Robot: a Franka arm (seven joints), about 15 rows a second.
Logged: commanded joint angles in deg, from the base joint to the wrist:
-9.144, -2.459, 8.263, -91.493, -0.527, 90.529, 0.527
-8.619, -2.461, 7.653, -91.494, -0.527, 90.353, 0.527
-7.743, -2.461, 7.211, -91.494, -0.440, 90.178, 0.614
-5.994, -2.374, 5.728, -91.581, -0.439, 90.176, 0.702
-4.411, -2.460, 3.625, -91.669, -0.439, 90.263, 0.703
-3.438, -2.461, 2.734, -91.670, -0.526, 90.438, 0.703
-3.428, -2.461, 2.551, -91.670, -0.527, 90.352, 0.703
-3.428, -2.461, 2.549, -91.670, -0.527, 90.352, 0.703
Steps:
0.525, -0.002, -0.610, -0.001, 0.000, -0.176, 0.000
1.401, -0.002, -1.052, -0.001, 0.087, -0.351, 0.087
3.150, 0.085, -2.535, -0.088, 0.088, -0.353, 0.175
4.733, -0.001, -4.638, -0.176, 0.088, -0.266, 0.176
5.706, -0.002, -5.529, -0.177, 0.001, -0.091, 0.176
5.716, -0.002, -5.712, -0.177, 0.000, -0.177, 0.176
5.716, -0.002, -5.714, -0.177, 0.000, -0.177, 0.176

